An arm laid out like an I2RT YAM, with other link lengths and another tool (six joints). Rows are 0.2 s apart.
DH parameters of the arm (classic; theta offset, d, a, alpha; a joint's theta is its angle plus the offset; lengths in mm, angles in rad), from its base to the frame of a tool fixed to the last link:
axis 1: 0 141.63 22.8 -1.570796
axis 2: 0 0 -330 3.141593
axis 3: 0.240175 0 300.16 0
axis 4: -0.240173 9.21 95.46 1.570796
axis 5: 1.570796 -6.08 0 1.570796
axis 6: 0.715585 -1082.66 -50 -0.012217
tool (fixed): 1.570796 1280.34 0 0
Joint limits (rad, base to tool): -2.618..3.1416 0..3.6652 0..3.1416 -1.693..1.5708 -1.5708..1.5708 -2.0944..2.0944
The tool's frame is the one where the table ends.
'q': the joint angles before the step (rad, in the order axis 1, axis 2, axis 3, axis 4, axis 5, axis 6). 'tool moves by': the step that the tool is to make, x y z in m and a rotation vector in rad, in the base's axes. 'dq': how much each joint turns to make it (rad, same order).
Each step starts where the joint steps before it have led.
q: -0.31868 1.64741 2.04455 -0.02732 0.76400 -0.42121
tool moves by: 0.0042 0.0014 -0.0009 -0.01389 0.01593 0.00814
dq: 0.00030 0.00439 0.00036 0.00657 -0.01390 -0.01940
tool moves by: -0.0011 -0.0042 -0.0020 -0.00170 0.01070 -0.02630
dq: -0.00064 0.00495 0.00057 0.00809 0.02207 -0.01934
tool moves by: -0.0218 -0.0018 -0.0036 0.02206 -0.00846 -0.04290
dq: -0.00010 -0.05206 -0.05977 0.00231 0.04846 0.00910
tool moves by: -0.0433 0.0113 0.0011 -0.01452 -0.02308 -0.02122
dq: 0.00039 -0.13087 -0.15570 0.06691 0.01747 -0.02118
